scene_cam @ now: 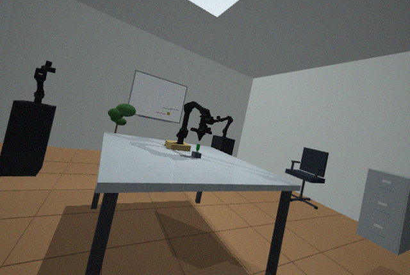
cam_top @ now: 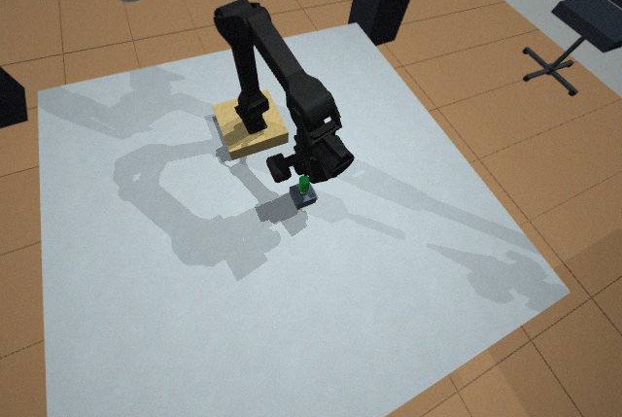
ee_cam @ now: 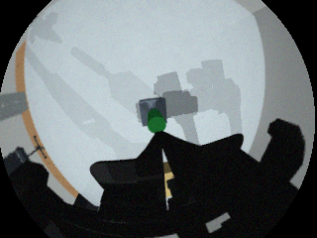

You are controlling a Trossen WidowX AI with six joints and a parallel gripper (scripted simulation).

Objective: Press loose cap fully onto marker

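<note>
Right now my gripper tip is 50 mm above the green cap.
</note>
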